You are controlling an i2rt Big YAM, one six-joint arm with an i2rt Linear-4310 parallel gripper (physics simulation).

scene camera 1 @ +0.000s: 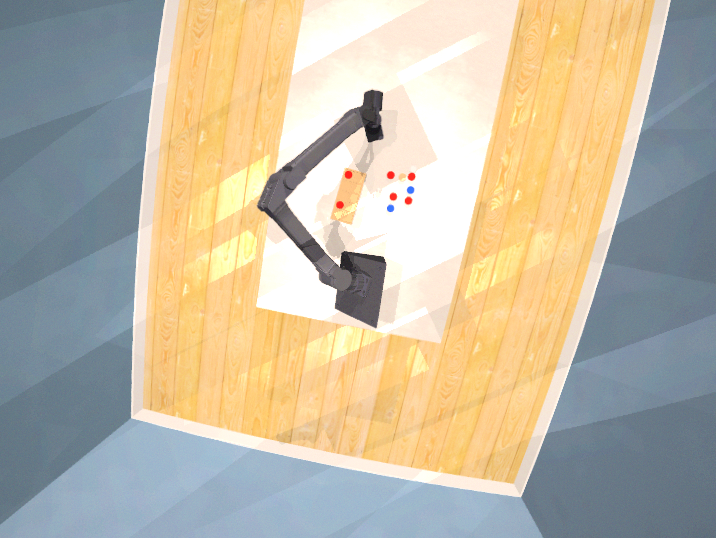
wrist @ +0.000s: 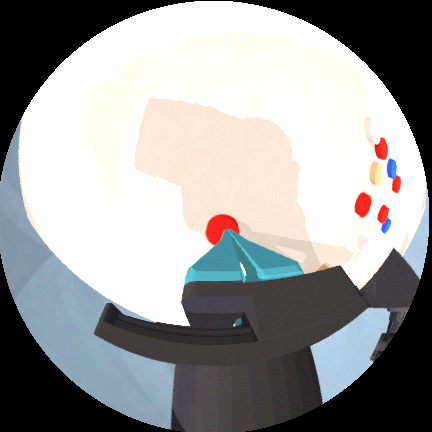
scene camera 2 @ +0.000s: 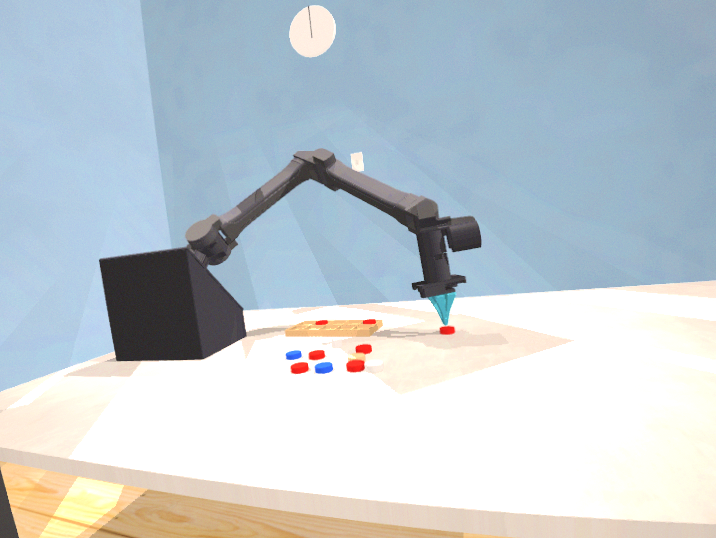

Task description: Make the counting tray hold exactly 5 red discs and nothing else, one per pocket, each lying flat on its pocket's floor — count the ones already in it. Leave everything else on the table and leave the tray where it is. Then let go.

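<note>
My gripper [scene camera 2: 445,323] [wrist: 226,235] is shut with nothing between its teal fingertips. The tips meet right above or at a lone red disc [scene camera 2: 446,330] [wrist: 218,229], which lies flat on the table. The wooden counting tray [scene camera 1: 350,189] [scene camera 2: 332,333] has pockets and holds two red discs, one [scene camera 1: 348,174] [scene camera 2: 369,321] near its far end and one [scene camera 1: 339,204] [scene camera 2: 321,322] nearer the arm's base. Several more red discs lie on the table beside the tray, among them one [scene camera 1: 390,175] [scene camera 2: 363,348] [wrist: 363,204] and another [scene camera 1: 411,176] [scene camera 2: 355,365] [wrist: 381,148]. The lone disc is hidden in scene camera 1.
Among the loose red discs lie two blue discs, one [scene camera 1: 410,189] [scene camera 2: 323,367] [wrist: 392,168] and another [scene camera 1: 390,208] [scene camera 2: 293,354] [wrist: 386,225]. A tan disc [scene camera 1: 402,177] [scene camera 2: 357,357] [wrist: 375,173] and a white disc [scene camera 2: 374,364] [wrist: 370,131] lie there too.
</note>
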